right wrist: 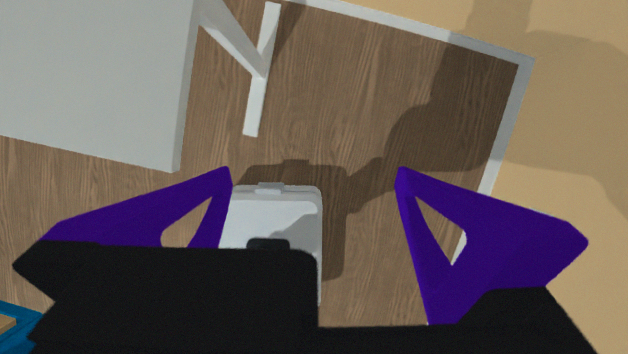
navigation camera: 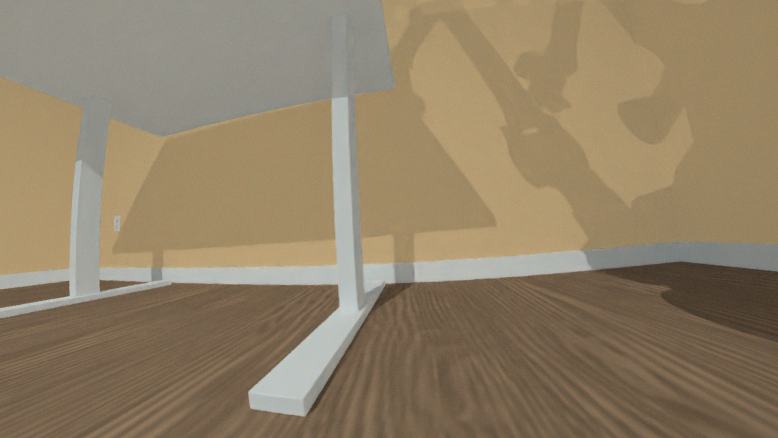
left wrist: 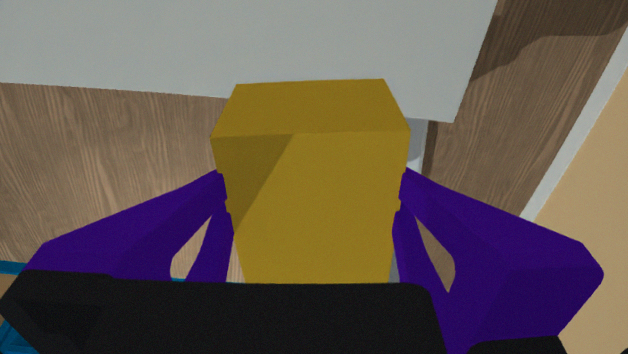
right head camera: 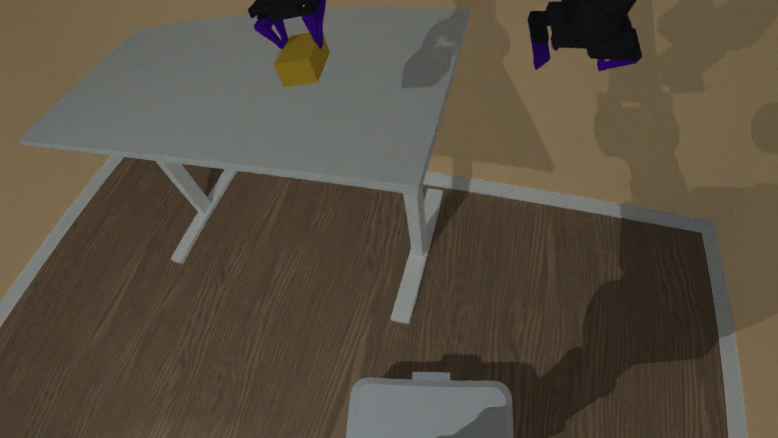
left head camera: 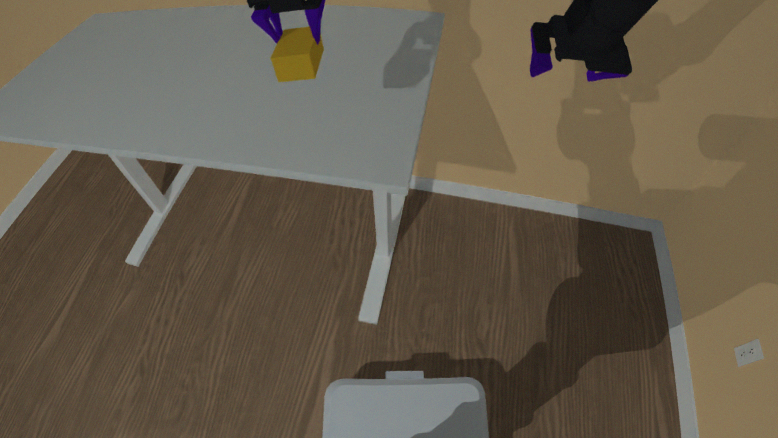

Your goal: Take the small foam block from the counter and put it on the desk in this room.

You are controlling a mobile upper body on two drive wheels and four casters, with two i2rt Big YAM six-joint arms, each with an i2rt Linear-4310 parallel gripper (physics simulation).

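Places are measured from the left arm's base along level axes (x ahead, y left, z up), in metres.
Pixels of known places: left gripper, fingertip midpoint: (left wrist: 313, 176) (right head camera: 304, 49) (left head camera: 300, 44); right gripper, fingertip midpoint: (right wrist: 313, 175) (right head camera: 567, 66) (left head camera: 560, 75).
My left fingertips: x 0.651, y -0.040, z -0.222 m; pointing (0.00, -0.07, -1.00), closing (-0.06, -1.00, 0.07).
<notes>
Ahead of a thing's pixels: the offset from my left fingertips to its top centre. "pt": to the spot under its first point.
The yellow foam block @(0.019 m up, 0.017 m back, 0.000 m left) (left head camera: 294, 64) (right head camera: 297, 68) (left wrist: 315, 200) is held between the purple fingers of my left gripper (left head camera: 298, 40) (right head camera: 303, 45) (left wrist: 313, 176), which is shut on it. In both head camera views the block shows against the white top of the desk (left head camera: 190, 97) (right head camera: 217, 108) (left wrist: 125, 45) (right wrist: 90, 75) (navigation camera: 217, 54); the gap between block and desk top is hard to tell. In the left wrist view the block covers part of the desk's near edge. My right gripper (left head camera: 569, 75) (right head camera: 571, 65) (right wrist: 313, 175) is open and empty, to the right of the desk in the head camera views. The counter does not show.
My white base (left head camera: 405, 408) (right head camera: 430, 410) (right wrist: 280, 215) is at the bottom of the head camera views. The desk stands on white legs @(pt 0.933 m down, 0.250 m ahead, 0.115 m right) (left head camera: 383, 228) (right head camera: 414, 223) (navigation camera: 346, 190) with long feet. Tan walls with a white baseboard (left head camera: 533, 204) (navigation camera: 489, 267) stand behind and at the right.
</notes>
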